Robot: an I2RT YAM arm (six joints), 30 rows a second.
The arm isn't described. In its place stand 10 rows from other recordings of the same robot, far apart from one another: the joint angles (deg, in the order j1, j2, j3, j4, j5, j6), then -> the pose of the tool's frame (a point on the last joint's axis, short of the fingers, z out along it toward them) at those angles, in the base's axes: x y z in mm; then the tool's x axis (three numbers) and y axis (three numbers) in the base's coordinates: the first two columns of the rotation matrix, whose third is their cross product.
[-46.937 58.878 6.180 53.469 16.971 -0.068] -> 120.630 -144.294 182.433 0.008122 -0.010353 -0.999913 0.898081 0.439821 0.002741
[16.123 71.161 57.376 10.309 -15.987 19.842] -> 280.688 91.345 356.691 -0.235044 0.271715 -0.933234 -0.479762 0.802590 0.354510
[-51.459 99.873 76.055 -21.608 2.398 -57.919] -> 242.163 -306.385 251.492 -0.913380 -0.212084 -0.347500 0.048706 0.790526 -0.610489
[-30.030 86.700 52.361 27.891 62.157 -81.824] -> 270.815 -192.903 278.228 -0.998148 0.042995 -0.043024 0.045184 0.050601 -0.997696
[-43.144 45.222 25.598 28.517 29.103 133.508] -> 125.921 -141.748 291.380 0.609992 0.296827 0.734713 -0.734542 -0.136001 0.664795
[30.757 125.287 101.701 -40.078 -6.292 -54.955] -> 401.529 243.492 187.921 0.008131 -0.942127 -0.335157 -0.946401 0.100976 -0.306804
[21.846 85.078 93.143 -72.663 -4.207 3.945] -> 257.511 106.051 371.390 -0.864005 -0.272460 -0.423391 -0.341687 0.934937 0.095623
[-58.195 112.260 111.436 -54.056 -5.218 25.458] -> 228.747 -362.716 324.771 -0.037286 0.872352 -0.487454 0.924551 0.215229 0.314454
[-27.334 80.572 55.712 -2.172 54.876 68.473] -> 260.627 -167.493 282.436 0.699671 0.240832 -0.672652 0.710006 -0.129342 0.692216
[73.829 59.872 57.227 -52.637 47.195 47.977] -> 78.257 176.092 309.758 -0.551611 -0.089759 -0.829258 -0.188919 0.981801 0.019396
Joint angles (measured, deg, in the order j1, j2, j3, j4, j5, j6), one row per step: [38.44 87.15 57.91 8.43 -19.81 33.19]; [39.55 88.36 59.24 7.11 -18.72 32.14]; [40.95 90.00 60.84 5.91 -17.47 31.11]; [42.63 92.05 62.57 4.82 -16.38 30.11]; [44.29 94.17 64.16 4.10 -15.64 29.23]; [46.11 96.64 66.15 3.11 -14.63 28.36]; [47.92 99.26 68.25 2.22 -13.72 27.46]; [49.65 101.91 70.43 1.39 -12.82 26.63]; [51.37 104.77 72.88 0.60 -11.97 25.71]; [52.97 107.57 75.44 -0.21 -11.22 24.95]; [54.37 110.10 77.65 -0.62 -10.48 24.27]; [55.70 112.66 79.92 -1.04 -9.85 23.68]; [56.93 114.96 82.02 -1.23 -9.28 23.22]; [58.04 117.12 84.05 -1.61 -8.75 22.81]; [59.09 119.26 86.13 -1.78 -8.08 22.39]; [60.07 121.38 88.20 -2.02 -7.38 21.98]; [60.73 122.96 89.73 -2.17 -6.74 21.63]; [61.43 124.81 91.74 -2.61 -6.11 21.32]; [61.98 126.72 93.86 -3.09 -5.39 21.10]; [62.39 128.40 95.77 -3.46 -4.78 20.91]
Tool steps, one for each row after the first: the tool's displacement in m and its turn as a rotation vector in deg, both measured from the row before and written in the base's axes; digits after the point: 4 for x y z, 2 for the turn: [-0.0001 0.0079 -0.0015 -1.56 -0.17 0.46]; [-0.0002 0.0104 -0.0023 -1.65 -0.19 0.62]; [-0.0009 0.0128 -0.0040 -1.73 -0.04 1.07]; [-0.0014 0.0130 -0.0050 -1.48 -0.01 1.35]; [-0.0016 0.0148 -0.0057 -1.73 0.02 1.29]; [-0.0020 0.0153 -0.0063 -1.69 -0.07 1.42]; [-0.0021 0.0152 -0.0064 -1.59 -0.13 1.34]; [-0.0022 0.0160 -0.0068 -1.54 -0.29 1.45]; [-0.0023 0.0156 -0.0063 -1.34 -0.26 1.36]; [-0.0024 0.0139 -0.0063 -1.05 -0.42 1.14]; [-0.0026 0.0137 -0.0067 -0.97 -0.33 1.12]; [-0.0029 0.0126 -0.0058 -0.65 -0.40 1.01]; [-0.0029 0.0115 -0.0057 -0.72 -0.29 0.90]; [-0.0027 0.0114 -0.0053 -0.52 -0.53 0.74]; [-0.0027 0.0108 -0.0056 -0.57 -0.51 0.64]; [-0.0016 0.0077 -0.0044 -0.46 -0.49 0.34]; [-0.0016 0.0088 -0.0045 -0.51 -0.42 0.37]; [-0.0005 0.0084 -0.0047 -0.50 -0.41 0.09]; [0.0001 0.0071 -0.0040 -0.35 -0.40 0.03]
